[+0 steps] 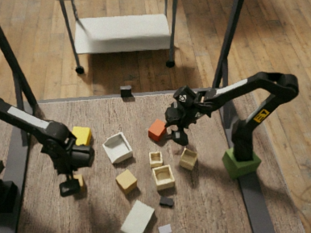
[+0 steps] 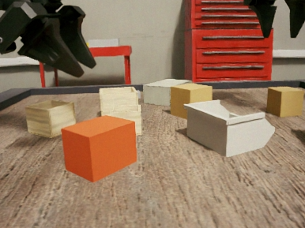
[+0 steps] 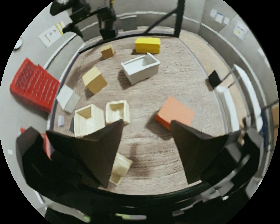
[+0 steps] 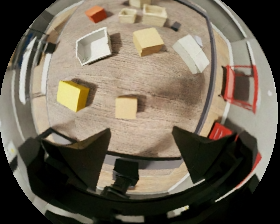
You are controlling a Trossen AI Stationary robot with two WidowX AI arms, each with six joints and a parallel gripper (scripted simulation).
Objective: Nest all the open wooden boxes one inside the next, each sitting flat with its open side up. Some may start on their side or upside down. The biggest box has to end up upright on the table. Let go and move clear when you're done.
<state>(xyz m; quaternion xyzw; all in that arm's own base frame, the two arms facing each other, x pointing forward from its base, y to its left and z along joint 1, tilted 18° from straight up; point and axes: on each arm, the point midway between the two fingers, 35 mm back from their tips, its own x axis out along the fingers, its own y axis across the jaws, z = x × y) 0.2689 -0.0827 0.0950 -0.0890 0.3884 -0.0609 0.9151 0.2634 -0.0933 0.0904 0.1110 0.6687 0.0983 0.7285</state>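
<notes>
Right now the orange cube is 70 mm behind my left hand, 40 mm to the right of it and 110 mm below it. The rest, counted from my left hand: small tan cube 120 mm ahead, 390 mm to the right, 110 mm below; then white slab 300 mm ahead, 170 mm to the right, 110 mm below; then white tray 10 mm behind, 220 mm to the right, 110 mm below.
Right now the small tan cube is 160 mm below my right hand and 30 mm behind it. Also, from my right hand: orange cube (350 mm to the left, 220 mm behind, 160 mm below); white slab (210 mm to the left, 160 mm below, 150 mm ahead); white tray (160 mm to the left, 160 mm below, 160 mm behind).
</notes>
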